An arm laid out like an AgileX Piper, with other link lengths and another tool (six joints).
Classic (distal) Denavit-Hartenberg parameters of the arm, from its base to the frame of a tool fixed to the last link. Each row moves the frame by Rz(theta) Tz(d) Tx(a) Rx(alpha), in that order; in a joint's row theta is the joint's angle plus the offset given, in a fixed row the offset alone. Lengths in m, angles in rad.
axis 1: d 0.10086, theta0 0, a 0, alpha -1.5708
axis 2: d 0, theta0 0.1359, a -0.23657, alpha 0
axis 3: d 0, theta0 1.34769, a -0.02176, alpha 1.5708
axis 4: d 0.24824, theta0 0, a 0, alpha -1.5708
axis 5: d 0, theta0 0, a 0, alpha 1.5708
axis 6: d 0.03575, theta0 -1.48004, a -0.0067, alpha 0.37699
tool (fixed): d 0.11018, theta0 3.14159, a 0, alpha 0
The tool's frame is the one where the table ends.
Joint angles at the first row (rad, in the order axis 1, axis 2, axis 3, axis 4, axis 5, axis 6):
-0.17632 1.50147 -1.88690 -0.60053 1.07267 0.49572
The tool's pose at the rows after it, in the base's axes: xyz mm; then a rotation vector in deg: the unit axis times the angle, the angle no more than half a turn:
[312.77 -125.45 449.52 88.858 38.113 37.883]
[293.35 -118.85 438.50 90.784 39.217 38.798]
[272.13 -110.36 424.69 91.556 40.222 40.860]
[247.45 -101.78 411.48 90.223 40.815 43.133]
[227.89 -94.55 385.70 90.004 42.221 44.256]
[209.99 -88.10 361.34 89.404 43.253 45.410]
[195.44 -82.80 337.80 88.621 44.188 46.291]
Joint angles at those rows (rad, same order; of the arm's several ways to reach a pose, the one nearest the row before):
-0.17634 1.41942 -1.82062 -0.55527 1.07399 0.48685
-0.17634 1.31823 -1.69739 -0.51868 1.07284 0.48443
-0.17633 1.19595 -1.54257 -0.48287 1.03722 0.48445
-0.17635 1.05455 -1.37273 -0.46868 0.97659 0.48241
-0.17634 0.92339 -1.18801 -0.45673 0.92005 0.48243
-0.17633 0.80106 -1.02457 -0.44893 0.86863 0.48077
-0.17626 0.69301 -0.88062 -0.44671 0.82202 0.47844

